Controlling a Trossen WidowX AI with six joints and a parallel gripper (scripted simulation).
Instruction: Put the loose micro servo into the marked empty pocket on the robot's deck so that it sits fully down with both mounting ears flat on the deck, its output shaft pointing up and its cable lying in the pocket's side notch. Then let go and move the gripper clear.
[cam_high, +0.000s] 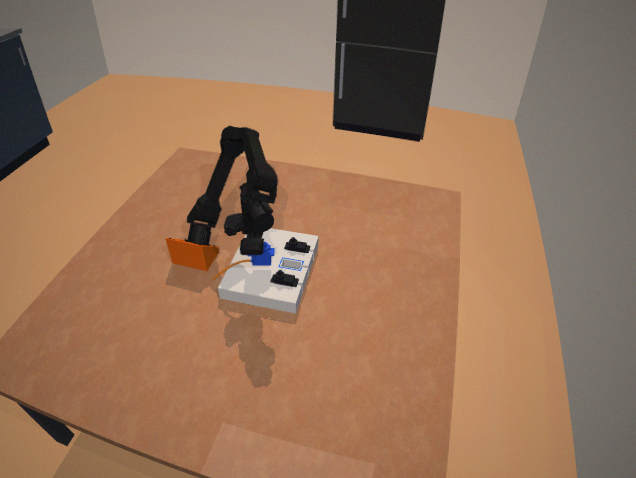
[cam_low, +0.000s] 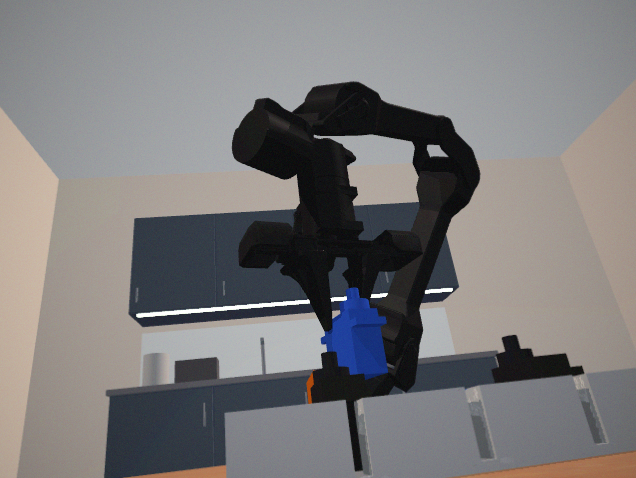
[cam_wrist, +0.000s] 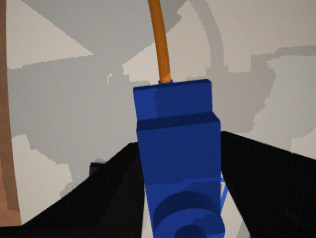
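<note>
The white deck lies 100 mm below my gripper tip, 40 mm to the left of it and 20 mm behind it.
</note>
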